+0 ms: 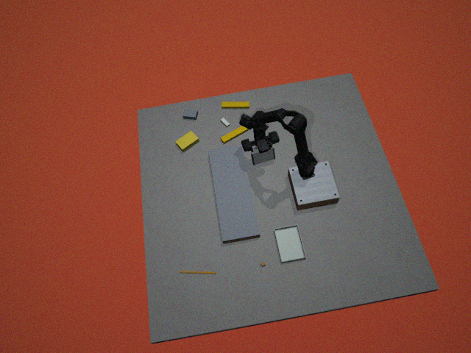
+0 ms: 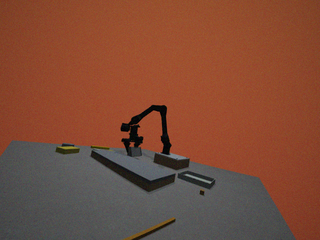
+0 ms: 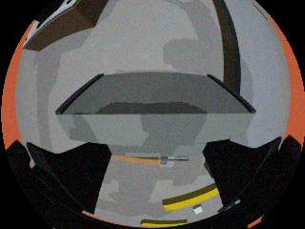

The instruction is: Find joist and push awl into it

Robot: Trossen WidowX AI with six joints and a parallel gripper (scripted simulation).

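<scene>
My gripper tip is 5 cm to the left of the awl and 4 cm above it. The rest, counted from my gripper tip: white piece 11 cm ahead, 28 cm to the right, 4 cm below; then stud finder 1 cm behind, 1 cm to the left; then grey block 27 cm ahead, 41 cm to the right, 3 cm below.
</scene>
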